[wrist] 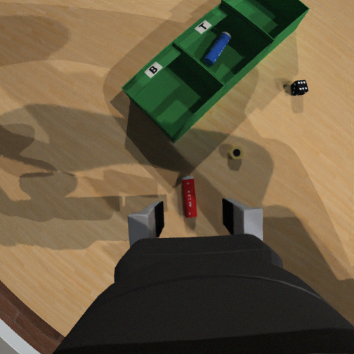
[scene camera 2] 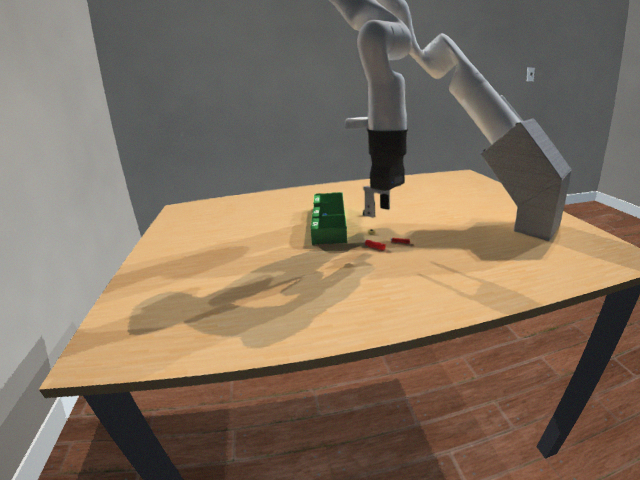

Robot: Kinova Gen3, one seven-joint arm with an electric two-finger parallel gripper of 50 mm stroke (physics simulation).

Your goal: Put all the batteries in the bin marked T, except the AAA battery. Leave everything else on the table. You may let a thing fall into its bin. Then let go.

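Seen in the pictures: gripper, fingertip midpoint: (scene camera 2: 377, 212); arm's base, origin of the base link: (scene camera 2: 507, 135).
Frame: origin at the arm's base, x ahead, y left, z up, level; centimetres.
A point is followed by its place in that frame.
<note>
A blue battery (scene camera 2: 324, 213) {x 44.5, y -19.5, z -20.4 cm} (wrist: 218, 48) lies in the middle compartment, marked T (wrist: 203, 26), of the green bin block (scene camera 2: 329, 235) {x 48.0, y -5.5, z -20.5 cm} (wrist: 197, 82). A red battery (scene camera 2: 375, 244) {x 39.6, y 1.7, z -21.4 cm} (wrist: 189, 197) lies on the table off the block's B end. A second, smaller-looking red battery (scene camera 2: 400, 240) {x 33.2, y 1.8, z -21.8 cm} lies to its right in the scene view; it does not show in the wrist view. My gripper (scene camera 2: 376, 209) {x 38.9, y 1.4, z -14.0 cm} (wrist: 192, 212) is open and empty, above the table. In the wrist view the first red battery appears between and slightly ahead of the fingers.
A small yellowish nut (scene camera 2: 371, 231) {x 37.0, y -5.7, z -21.7 cm} (wrist: 236, 153) lies between the red battery and the block's side. A black die (wrist: 299, 88) lies beside the block, farther along. The compartment marked B (wrist: 153, 69) is nearest the red battery. The table's front edge (scene camera 2: 330, 357) {x 60.1, y 29.2, z -22.8 cm} shows in the scene view.
</note>
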